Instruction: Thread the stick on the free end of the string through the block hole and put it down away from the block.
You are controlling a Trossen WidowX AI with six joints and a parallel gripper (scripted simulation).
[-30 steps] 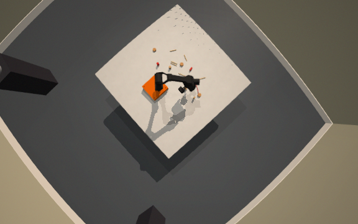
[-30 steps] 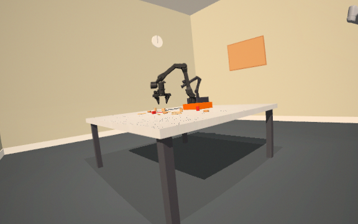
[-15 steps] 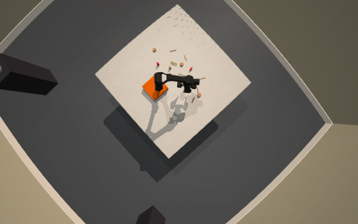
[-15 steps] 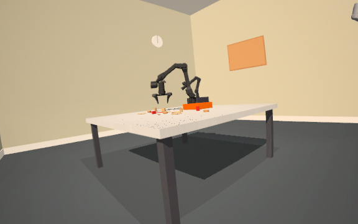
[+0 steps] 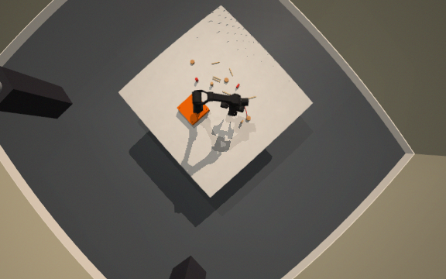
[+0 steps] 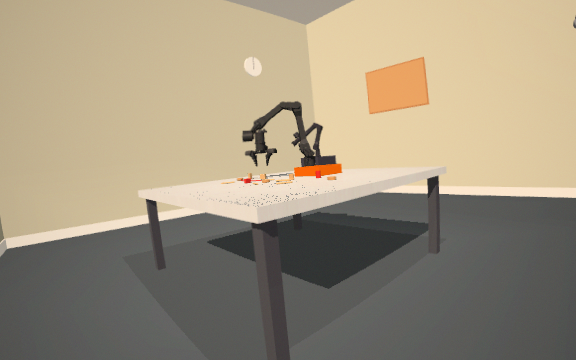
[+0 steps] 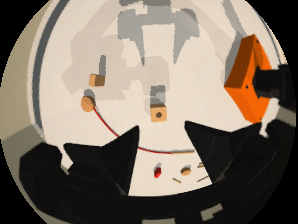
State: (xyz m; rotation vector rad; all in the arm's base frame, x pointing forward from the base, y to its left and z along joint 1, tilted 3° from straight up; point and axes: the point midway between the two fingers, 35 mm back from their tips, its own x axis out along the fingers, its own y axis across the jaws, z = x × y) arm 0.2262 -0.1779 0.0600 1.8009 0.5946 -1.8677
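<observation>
The wooden block is 6 cm below my gripper tip. From my gripper tip the other things lie so: round wooden button (15 cm to the right, 7 cm below, 7 cm ahead); then red cube (19 cm ahead, 13 cm to the left, 7 cm below); then thin wooden stick (14 cm to the left, 7 cm below, 7 cm ahead).
</observation>
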